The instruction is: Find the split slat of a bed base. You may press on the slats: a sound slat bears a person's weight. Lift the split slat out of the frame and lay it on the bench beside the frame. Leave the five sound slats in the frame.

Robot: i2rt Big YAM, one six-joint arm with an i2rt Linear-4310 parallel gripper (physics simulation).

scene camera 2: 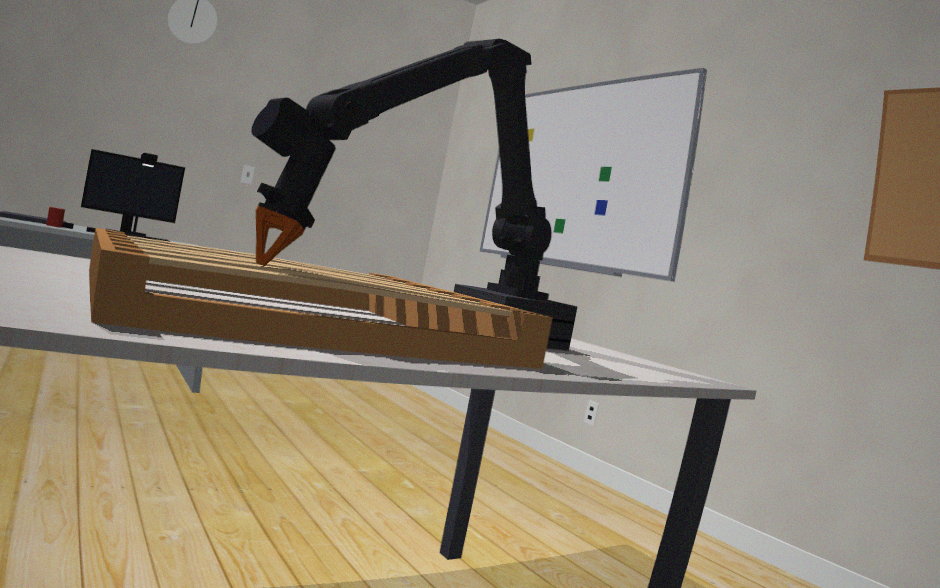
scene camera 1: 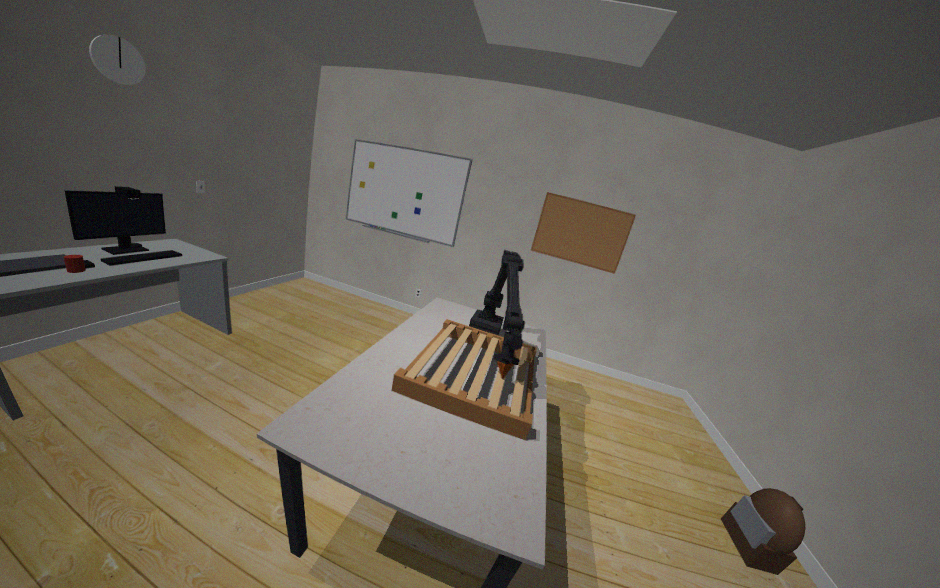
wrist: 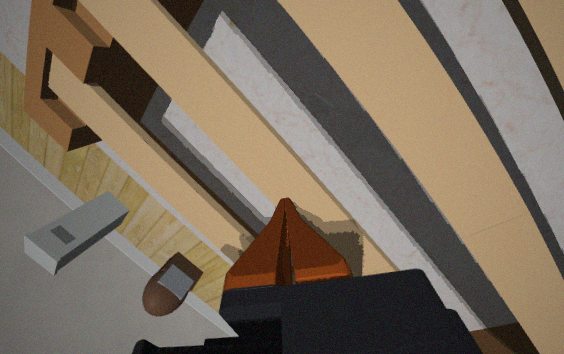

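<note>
The bed base frame (scene camera 1: pixel 457 409) (scene camera 2: pixel 311 339) (wrist: pixel 37 92) lies on the bench (scene camera 1: pixel 408 471) (scene camera 2: pixel 41 298) with six pale slats across it. My gripper (scene camera 1: pixel 503 376) (scene camera 2: pixel 262 263) (wrist: pixel 285 204) is shut and empty, its orange fingertips pointing down at the second slat from the right side (scene camera 1: pixel 495 393) (wrist: pixel 220 115), touching it or very close above. The outermost slat (scene camera 1: pixel 519 395) (wrist: pixel 130 145) lies beyond. The adjacent inner slat (scene camera 1: pixel 483 367) (wrist: pixel 425 125) carries a thin dark line across it in the wrist view. The slats' far ends are partly hidden by the arm in scene camera 1.
The arm's base (scene camera 1: pixel 486 319) (scene camera 2: pixel 547 315) stands on the bench behind the frame. The frame lies close to the bench's right edge in scene camera 1. A desk (scene camera 1: pixel 201 291) with a monitor and red mug stands apart at the left. A brown rounded object (scene camera 1: pixel 769 523) (wrist: pixel 167 295) is on the floor.
</note>
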